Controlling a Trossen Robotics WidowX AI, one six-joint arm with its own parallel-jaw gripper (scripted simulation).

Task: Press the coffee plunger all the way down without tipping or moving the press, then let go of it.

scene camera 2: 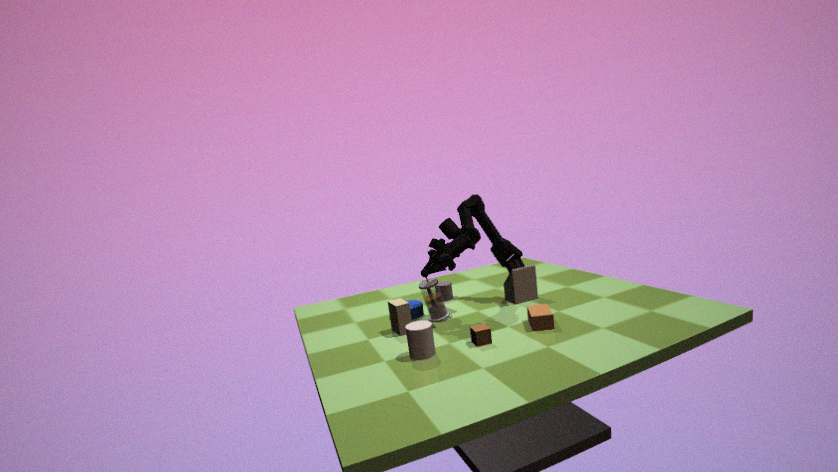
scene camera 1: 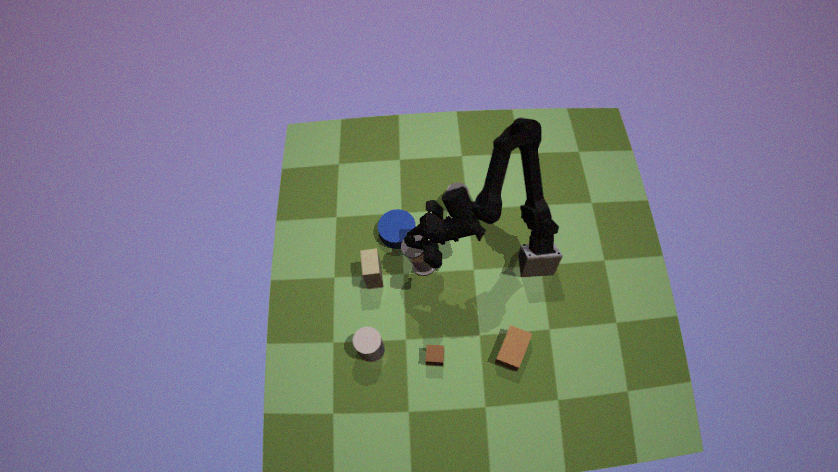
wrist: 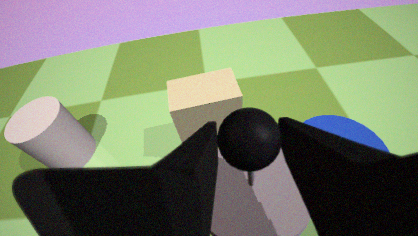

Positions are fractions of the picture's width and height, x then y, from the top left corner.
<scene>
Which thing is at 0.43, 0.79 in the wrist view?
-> My gripper.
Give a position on an orange block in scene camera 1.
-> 0.62, 0.73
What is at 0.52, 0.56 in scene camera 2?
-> My gripper.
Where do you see a coffee press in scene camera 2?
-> At 0.51, 0.61
</scene>
